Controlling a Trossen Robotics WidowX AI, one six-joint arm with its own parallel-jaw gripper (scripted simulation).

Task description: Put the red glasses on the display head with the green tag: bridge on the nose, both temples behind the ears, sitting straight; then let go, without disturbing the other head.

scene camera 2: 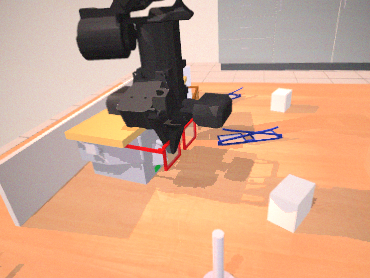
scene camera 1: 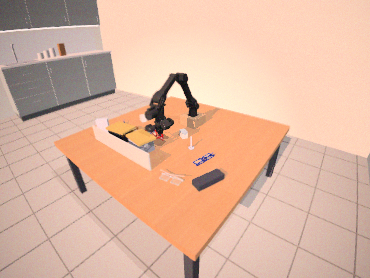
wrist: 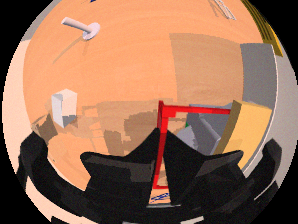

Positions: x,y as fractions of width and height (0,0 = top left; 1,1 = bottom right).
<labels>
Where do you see a white low wall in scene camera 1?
0.38,0.57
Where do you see a grey display head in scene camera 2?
At 0.27,0.50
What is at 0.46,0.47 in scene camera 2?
My gripper.
</labels>
